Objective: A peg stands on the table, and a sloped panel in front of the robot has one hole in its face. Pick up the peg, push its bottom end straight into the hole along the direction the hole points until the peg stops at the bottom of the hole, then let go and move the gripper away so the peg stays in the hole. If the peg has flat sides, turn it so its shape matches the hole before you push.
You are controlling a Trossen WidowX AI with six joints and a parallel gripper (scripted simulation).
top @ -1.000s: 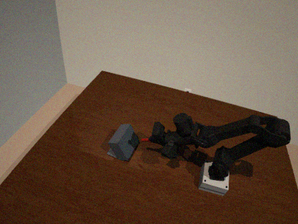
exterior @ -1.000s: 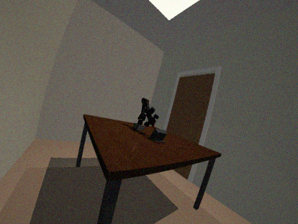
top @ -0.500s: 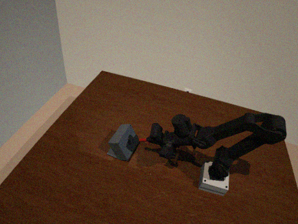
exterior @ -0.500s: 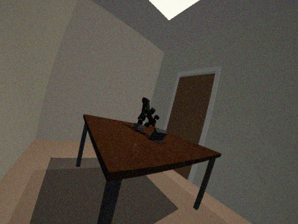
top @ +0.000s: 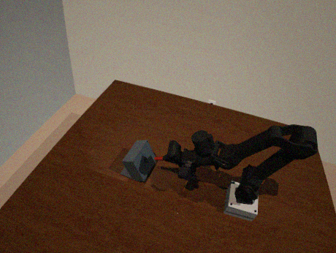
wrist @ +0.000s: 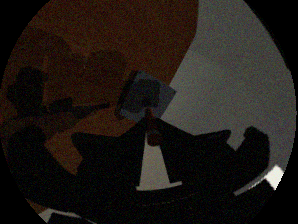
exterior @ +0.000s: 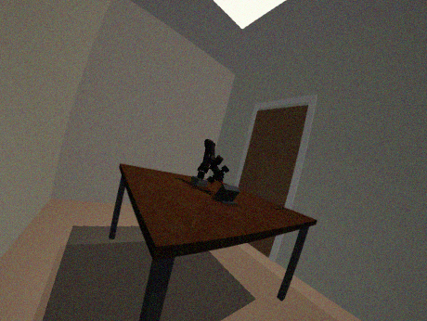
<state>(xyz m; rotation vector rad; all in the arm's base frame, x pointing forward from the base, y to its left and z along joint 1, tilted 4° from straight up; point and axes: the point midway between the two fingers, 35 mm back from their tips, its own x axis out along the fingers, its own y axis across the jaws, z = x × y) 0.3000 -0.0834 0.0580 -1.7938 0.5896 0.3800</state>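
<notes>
Now: the grey sloped panel 100 mm ahead of my gripper tip, 20 mm to the right of it and 60 mm below it.
</notes>
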